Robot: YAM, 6 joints.
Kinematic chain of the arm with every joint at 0, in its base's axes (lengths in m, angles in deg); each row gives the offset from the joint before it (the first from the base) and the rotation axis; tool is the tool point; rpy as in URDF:
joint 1: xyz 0 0 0.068 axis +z
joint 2: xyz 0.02 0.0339 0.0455 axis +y
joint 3: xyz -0.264 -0.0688 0 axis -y
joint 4: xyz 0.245 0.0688 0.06 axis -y
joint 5: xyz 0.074 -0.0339 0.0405 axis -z
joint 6: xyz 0.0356 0 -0.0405 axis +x
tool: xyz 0 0 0 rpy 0 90 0
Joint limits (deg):
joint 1: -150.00..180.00
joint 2: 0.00..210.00
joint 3: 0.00..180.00
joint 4: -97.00..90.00
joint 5: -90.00..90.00
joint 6: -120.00..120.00
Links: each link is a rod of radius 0.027 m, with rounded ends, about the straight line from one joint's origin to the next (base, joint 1, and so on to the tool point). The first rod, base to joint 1, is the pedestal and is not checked.
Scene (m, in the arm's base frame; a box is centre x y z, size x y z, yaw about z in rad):
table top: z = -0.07
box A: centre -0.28 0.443 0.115 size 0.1 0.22 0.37 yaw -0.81
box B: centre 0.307 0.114 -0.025 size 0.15 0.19 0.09 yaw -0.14
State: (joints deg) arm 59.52 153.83 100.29 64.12 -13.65 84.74
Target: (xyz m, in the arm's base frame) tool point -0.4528 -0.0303 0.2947
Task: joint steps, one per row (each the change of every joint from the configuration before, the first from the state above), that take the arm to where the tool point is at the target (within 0.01 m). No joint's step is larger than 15 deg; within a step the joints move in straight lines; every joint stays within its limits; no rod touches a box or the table.
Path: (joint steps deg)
1: 9.08 -14.78 -0.71 4.31 -4.00 -3.08
2: 9.08 -14.77 -0.70 4.32 -3.99 -3.08
3: 9.08 -14.78 -0.71 4.31 -4.00 -3.08
4: 9.09 -14.77 -0.71 4.31 -3.99 -3.09
5: 9.08 -14.78 -0.70 4.32 -4.00 -3.08
6: 9.08 -14.78 -0.71 4.31 -3.99 -3.08
7: 13.20 10.89 -2.97 -2.72 -4.14 3.70
8: 13.20 10.89 -2.97 -2.72 -4.15 3.70
9: 13.19 10.89 -2.97 -2.73 -4.14 3.69
10: 13.20 10.90 -2.98 -2.72 -4.14 3.70
11: 13.20 10.89 -2.97 -2.72 -4.14 3.70

